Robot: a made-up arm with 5 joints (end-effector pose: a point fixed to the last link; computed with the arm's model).
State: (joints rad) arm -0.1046 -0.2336 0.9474 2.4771 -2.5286
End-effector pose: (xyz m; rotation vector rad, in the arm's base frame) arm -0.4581 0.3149 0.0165 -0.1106 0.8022 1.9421
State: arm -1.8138 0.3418 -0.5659 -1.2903 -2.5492
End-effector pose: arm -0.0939 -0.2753 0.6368 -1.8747 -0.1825 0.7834
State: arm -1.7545 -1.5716 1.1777 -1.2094 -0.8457
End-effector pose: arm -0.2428 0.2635 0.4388 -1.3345 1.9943 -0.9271
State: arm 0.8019 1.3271 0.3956 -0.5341 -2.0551
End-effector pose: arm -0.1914 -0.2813 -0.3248 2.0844 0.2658 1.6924
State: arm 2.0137 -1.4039 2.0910 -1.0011 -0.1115
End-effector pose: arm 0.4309 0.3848 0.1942 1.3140 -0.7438 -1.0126
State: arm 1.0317 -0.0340 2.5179 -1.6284 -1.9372
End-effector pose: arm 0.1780 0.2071 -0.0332 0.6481 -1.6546 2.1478
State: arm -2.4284 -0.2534 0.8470 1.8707 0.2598
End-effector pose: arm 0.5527 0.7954 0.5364 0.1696 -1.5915 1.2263
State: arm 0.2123 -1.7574 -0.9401 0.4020 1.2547
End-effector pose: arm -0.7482 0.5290 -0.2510 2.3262 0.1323 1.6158
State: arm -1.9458 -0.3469 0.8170 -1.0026 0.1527
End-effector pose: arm -0.5618 0.1235 0.3221 -0.6735 0.9768 -0.4950
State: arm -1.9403 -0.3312 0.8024 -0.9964 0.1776
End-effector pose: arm -0.5654 0.1276 0.3163 -0.6351 0.9651 -0.4945
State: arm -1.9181 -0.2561 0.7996 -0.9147 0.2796
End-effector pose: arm -0.6032 0.1489 0.3162 -0.5356 0.9662 -0.5135
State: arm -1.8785 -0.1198 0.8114 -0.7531 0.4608
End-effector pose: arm -0.6733 0.1804 0.3259 -0.3894 0.9791 -0.5626
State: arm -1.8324 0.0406 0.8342 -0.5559 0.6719
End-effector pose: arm -0.7492 0.2032 0.3404 -0.2517 0.9876 -0.6415
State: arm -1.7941 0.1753 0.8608 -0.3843 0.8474
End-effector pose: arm -0.8050 0.2108 0.3485 -0.1623 0.9790 -0.7269
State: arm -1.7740 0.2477 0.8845 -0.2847 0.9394
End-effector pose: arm -0.8327 0.2111 0.3489 -0.1306 0.9648 -0.7849
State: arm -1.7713 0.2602 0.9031 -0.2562 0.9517
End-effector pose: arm -0.8403 0.2117 0.3474 -0.1424 0.9605 -0.8071
